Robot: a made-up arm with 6 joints.
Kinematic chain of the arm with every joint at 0, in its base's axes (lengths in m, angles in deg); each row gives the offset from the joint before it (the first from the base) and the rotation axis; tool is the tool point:
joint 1: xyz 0 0 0.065 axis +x
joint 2: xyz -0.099 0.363 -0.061 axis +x
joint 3: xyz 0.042 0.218 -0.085 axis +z
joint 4: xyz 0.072 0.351 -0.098 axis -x
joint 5: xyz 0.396 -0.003 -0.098 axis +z
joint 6: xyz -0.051 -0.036 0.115 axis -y
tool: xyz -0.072 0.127 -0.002
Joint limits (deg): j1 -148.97..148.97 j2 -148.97..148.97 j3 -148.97..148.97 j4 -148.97..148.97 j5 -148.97..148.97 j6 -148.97..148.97
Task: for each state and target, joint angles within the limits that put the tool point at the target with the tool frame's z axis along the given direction. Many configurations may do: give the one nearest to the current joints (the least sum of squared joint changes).
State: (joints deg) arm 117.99 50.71 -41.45 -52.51 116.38 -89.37
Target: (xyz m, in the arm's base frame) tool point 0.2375 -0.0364 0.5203 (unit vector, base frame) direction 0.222 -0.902 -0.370
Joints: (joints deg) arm 141.52 33.48 -79.04 -45.72 144.00 -87.80
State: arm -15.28 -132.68 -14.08 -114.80 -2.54 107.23
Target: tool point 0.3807 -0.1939 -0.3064 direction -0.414 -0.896 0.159
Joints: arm -17.71 -126.08 -9.71 -108.58 57.23 108.18
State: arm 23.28 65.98 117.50 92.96 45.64 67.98
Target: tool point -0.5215 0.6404 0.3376 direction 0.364 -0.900 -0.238
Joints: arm 20.33 49.98 132.77 94.48 50.59 88.24
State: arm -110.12 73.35 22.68 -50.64 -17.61 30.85
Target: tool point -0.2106 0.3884 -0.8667 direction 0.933 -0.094 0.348
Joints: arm -95.61 48.62 65.39 -76.14 -35.74 -7.00
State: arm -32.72 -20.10 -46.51 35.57 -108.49 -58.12
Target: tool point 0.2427 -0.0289 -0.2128 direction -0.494 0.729 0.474
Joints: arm -11.91 19.75 -94.91 17.51 -138.99 -79.36
